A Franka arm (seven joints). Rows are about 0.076 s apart.
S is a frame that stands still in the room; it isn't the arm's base.
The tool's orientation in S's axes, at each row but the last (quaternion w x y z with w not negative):
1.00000 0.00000 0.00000 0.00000
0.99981 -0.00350 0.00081 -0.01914
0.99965 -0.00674 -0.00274 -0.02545
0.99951 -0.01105 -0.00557 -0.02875
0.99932 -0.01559 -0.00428 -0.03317
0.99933 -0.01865 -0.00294 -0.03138
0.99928 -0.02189 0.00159 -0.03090
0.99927 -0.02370 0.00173 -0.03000
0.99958 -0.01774 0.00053 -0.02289
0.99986 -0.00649 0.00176 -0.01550
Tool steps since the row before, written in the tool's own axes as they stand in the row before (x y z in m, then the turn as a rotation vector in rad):
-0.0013 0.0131 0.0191 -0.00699 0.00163 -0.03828
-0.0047 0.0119 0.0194 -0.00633 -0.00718 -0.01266
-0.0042 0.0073 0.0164 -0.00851 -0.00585 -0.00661
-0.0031 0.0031 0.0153 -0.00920 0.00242 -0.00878
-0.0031 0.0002 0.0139 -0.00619 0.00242 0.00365
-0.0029 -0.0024 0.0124 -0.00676 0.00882 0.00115
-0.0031 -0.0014 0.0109 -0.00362 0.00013 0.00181
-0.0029 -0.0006 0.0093 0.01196 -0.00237 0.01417
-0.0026 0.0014 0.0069 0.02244 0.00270 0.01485
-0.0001 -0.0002 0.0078 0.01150 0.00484 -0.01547
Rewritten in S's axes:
-0.0013 0.0131 0.0191 -0.00699 0.00163 -0.03828
-0.0042 0.0122 0.0193 -0.00662 -0.00702 -0.01260
-0.0039 0.0077 0.0163 -0.00876 -0.00550 -0.00658
-0.0031 0.0036 0.0152 -0.00895 0.00275 -0.00894
-0.0032 0.0008 0.0139 -0.00604 0.00294 0.00351
-0.0031 -0.0017 0.0125 -0.00620 0.00926 0.00077
-0.0031 -0.0007 0.0110 -0.00360 0.00043 0.00181
-0.0029 0.0000 0.0093 0.01187 -0.00241 0.01424
-0.0025 0.0018 0.0068 0.02257 0.00219 0.01474
-0.0001 -0.0001 0.0078 0.01159 0.00428 -0.01557

